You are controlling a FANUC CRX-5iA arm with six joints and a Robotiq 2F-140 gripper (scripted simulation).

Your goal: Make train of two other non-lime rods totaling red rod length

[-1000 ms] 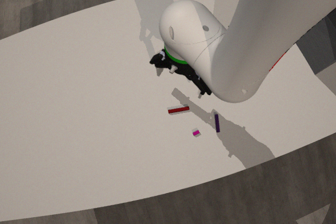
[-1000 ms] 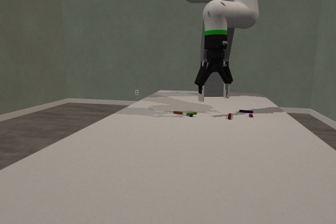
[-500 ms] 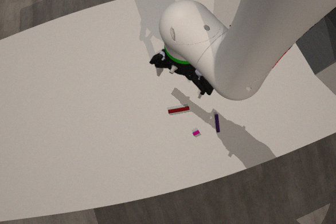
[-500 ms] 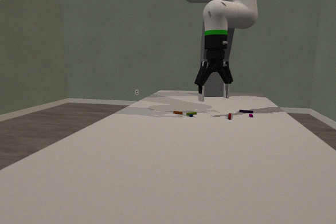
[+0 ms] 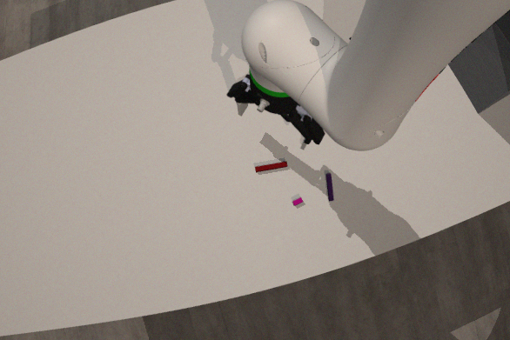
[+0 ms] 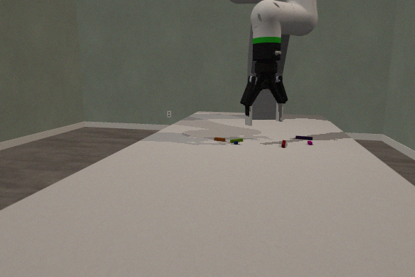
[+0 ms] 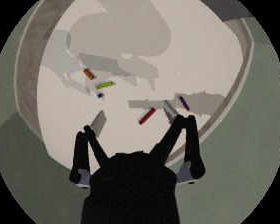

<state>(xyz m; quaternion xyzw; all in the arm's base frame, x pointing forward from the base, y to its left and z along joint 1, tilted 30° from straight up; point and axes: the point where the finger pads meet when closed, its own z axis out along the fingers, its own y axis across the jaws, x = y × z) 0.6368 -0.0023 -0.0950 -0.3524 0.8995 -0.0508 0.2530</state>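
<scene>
The blue rod is 90 mm to the right of my hand, 80 mm below it and 40 mm ahead of it. The rest, counted from my hand: magenta rod: 160 mm to the left, 80 mm below, 10 mm behind; red rod: 80 mm below, 70 mm to the left, 20 mm ahead; lime rod: 100 mm to the right, 80 mm below, 10 mm ahead.
</scene>
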